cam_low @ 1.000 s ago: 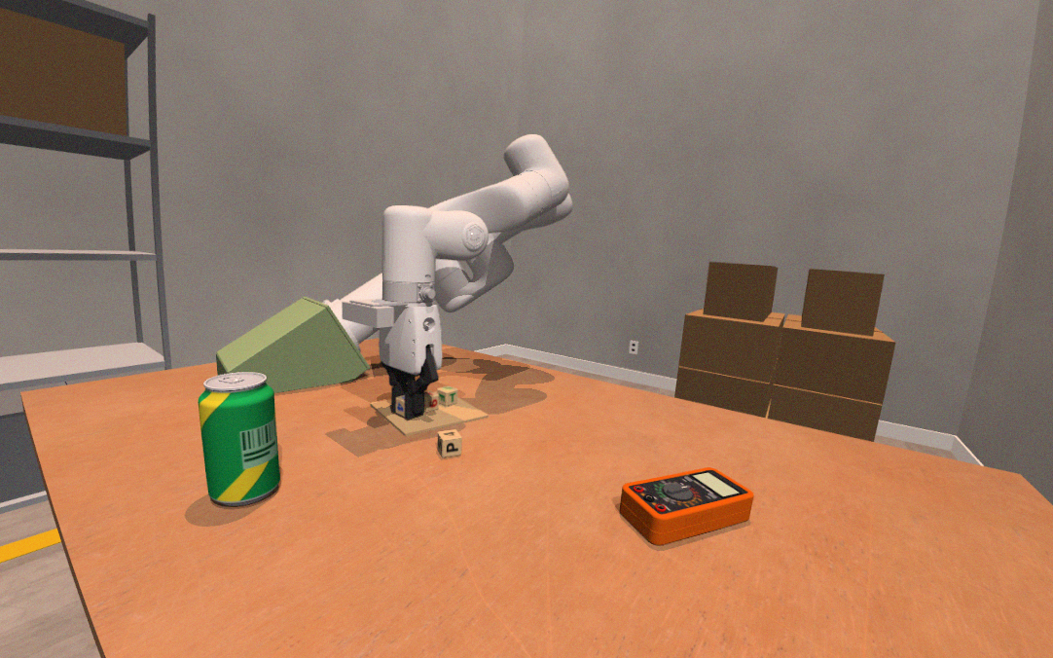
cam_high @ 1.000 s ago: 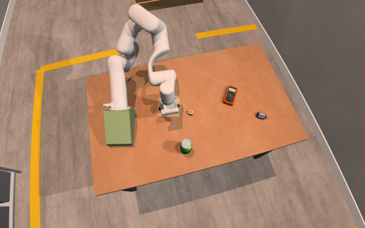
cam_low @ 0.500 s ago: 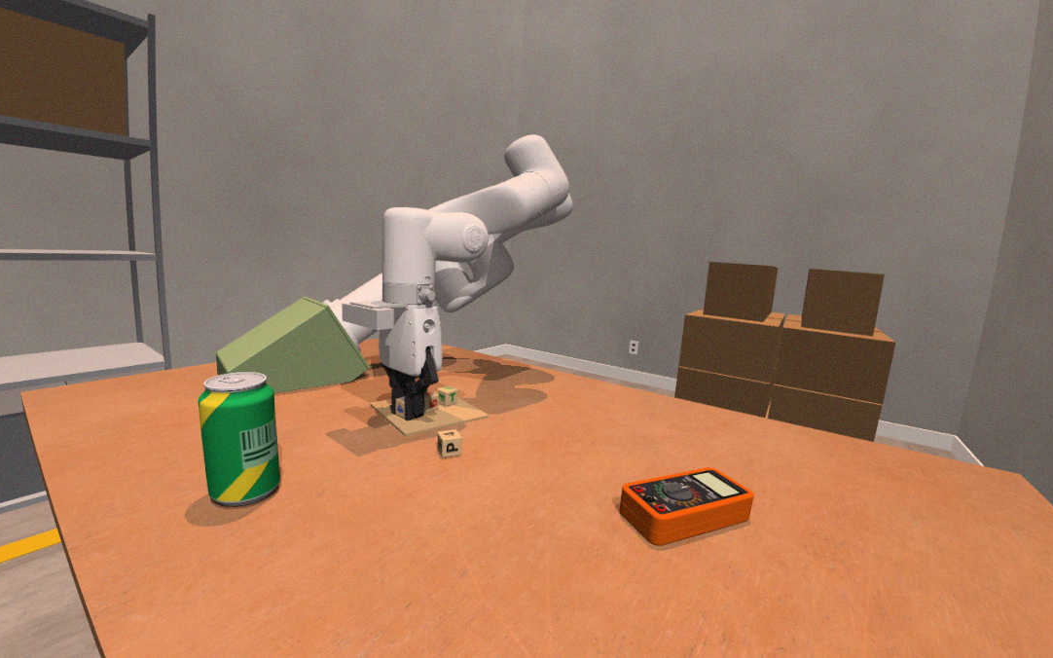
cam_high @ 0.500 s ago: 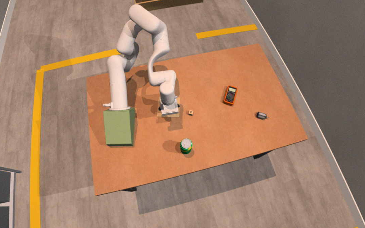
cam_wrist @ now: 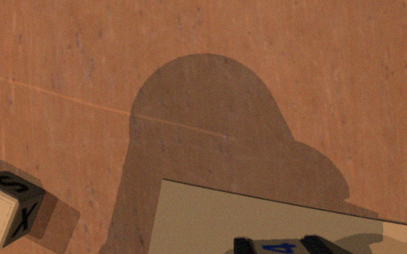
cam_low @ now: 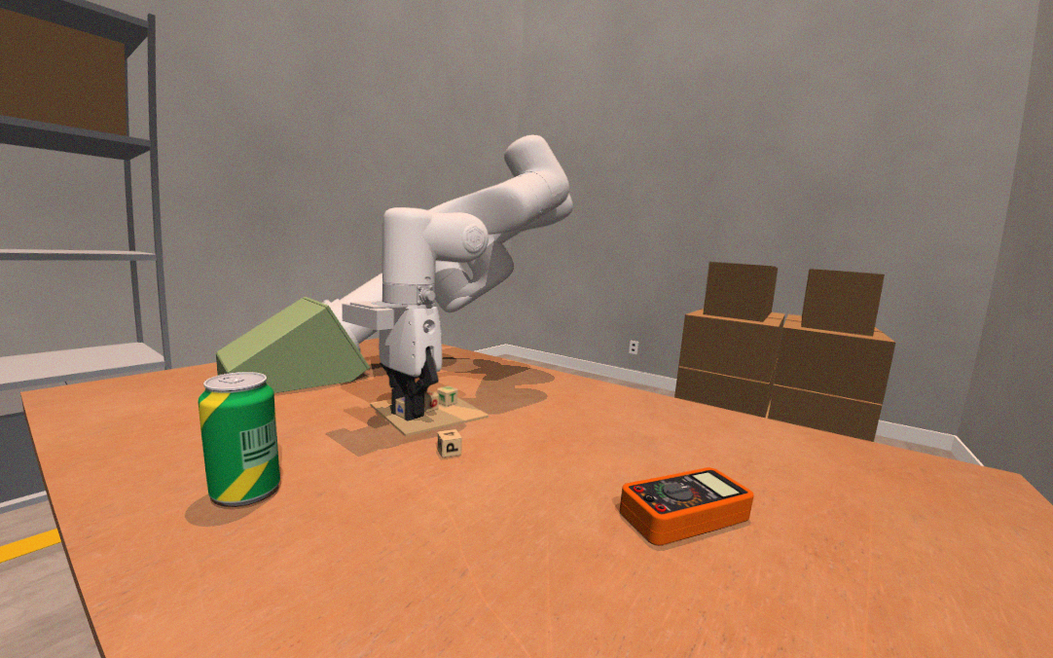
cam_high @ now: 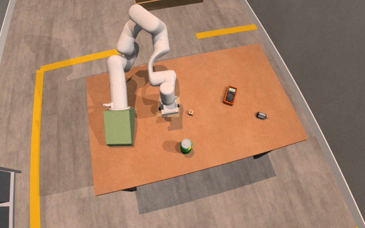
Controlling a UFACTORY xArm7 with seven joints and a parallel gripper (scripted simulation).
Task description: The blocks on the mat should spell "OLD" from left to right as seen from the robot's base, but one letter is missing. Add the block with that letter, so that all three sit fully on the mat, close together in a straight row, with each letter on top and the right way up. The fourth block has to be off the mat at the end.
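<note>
Now: hand 4 cm to the right of the tan mat and 2 cm above it. From my hand the other things lie so: can 4 cm ahead, 25 cm to the right, 4 cm above; block marked p 13 cm ahead, 4 cm to the right, 1 cm below; small dark object 57 cm ahead, 17 cm to the right, 1 cm below.
</note>
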